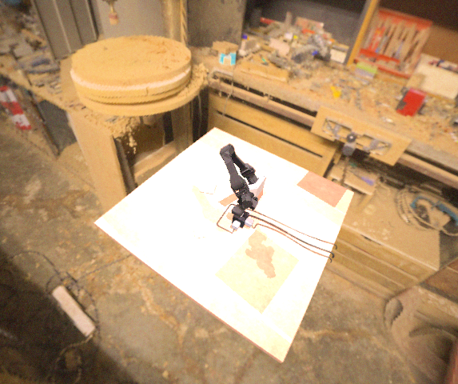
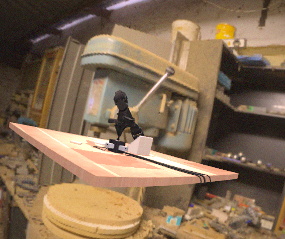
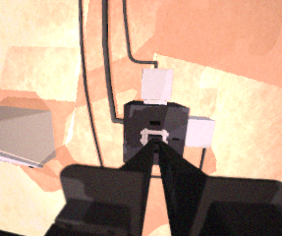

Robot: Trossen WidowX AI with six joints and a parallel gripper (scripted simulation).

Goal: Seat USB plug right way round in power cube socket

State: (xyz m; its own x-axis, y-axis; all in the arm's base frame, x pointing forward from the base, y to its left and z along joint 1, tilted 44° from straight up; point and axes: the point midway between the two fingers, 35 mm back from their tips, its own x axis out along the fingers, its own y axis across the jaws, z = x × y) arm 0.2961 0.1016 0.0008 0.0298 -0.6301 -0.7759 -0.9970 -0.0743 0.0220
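The dark USB plug lies 2 cm below my gripper tip. From my gripper tip the other things lie so: pale flat piece: 21 cm ahead, 16 cm to the right, 10 cm below.
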